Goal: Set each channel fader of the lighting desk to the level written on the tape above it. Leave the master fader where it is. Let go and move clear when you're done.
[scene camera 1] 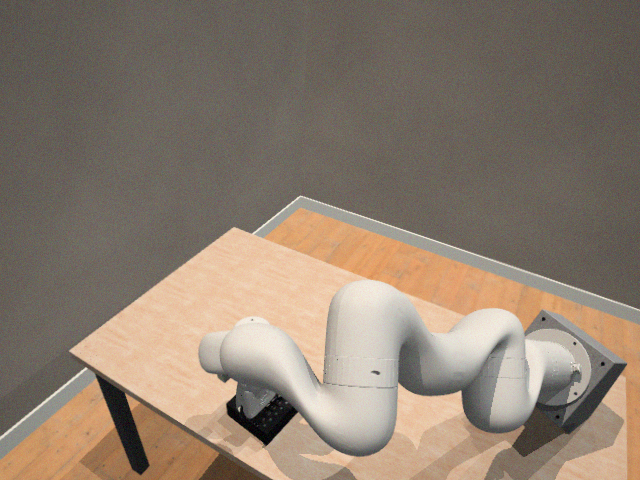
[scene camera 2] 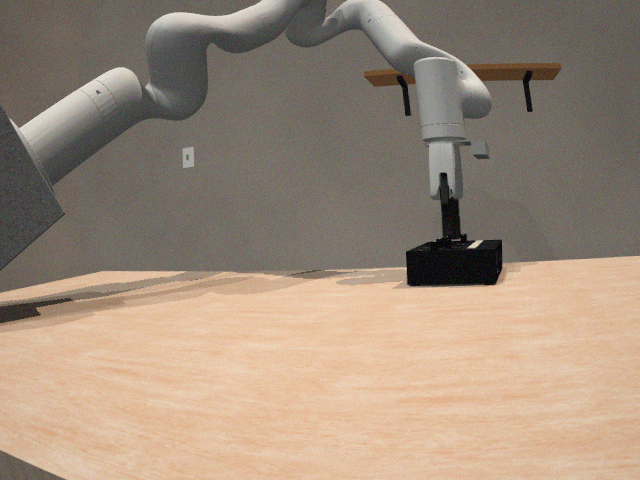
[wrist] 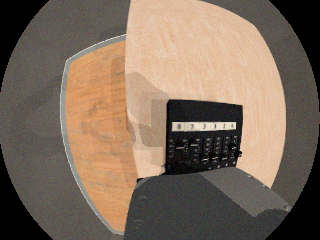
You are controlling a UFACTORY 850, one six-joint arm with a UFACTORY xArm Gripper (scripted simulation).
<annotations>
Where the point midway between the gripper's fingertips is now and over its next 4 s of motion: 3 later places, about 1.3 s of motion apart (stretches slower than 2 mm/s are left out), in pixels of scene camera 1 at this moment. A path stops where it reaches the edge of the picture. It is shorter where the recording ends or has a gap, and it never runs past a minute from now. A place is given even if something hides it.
My gripper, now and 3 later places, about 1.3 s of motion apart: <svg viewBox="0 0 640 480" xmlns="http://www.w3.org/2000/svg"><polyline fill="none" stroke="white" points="256,418 257,410 252,403 246,393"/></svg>
</annotations>
